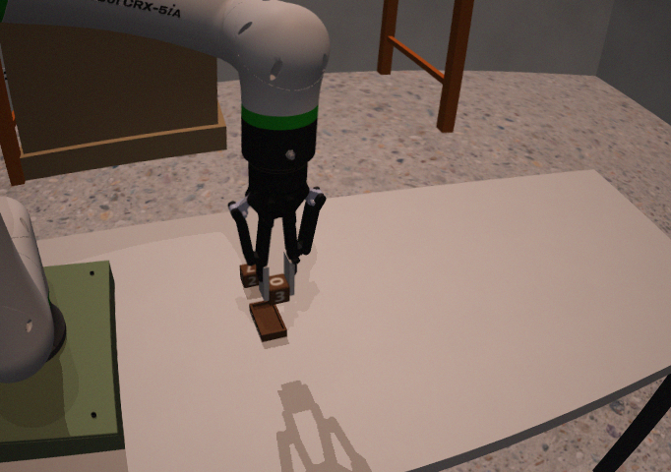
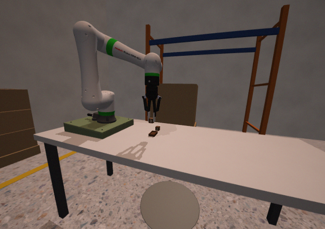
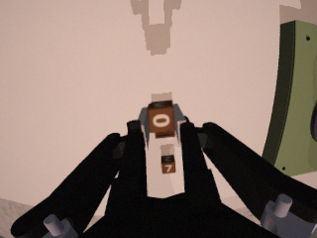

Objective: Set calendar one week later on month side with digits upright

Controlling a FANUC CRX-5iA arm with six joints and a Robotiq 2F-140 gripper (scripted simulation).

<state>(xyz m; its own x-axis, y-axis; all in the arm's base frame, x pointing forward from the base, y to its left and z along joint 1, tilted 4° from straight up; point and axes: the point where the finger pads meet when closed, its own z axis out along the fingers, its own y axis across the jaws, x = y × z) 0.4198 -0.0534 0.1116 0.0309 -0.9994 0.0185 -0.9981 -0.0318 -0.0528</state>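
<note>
The brown tray is 5 cm to the left of my hand and 14 cm below it.
</note>
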